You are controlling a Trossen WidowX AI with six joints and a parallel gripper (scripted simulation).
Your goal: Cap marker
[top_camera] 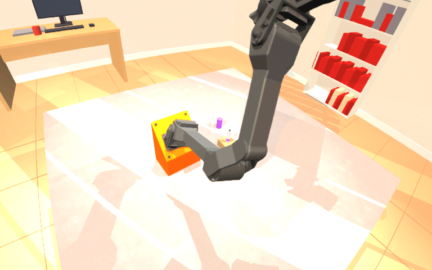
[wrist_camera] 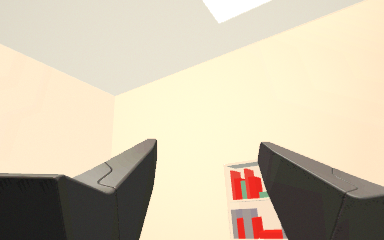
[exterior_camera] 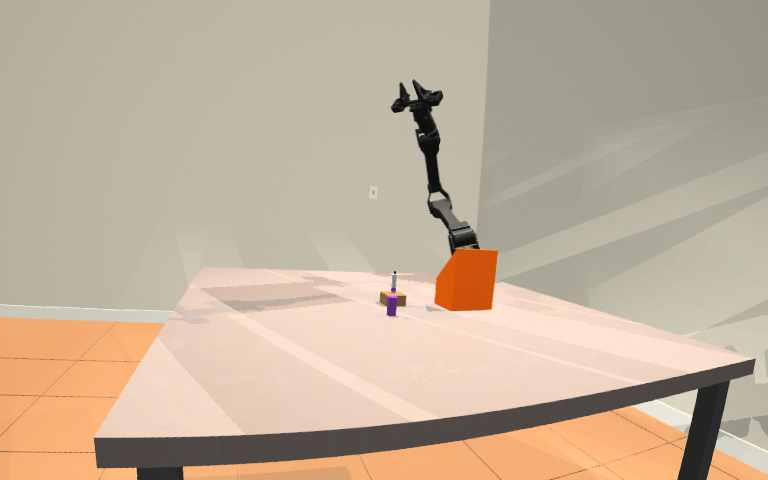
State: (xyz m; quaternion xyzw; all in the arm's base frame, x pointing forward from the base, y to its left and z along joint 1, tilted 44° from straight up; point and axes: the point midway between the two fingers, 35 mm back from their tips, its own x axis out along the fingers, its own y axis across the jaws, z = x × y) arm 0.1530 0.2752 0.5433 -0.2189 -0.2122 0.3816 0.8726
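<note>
Right now the purple cap is 90 mm ahead of my gripper tip, 270 mm to the left of it and 690 mm below it. From my gripper tip the other things lie so: tan holder block: 40 mm ahead, 140 mm to the left, 700 mm below.
</note>
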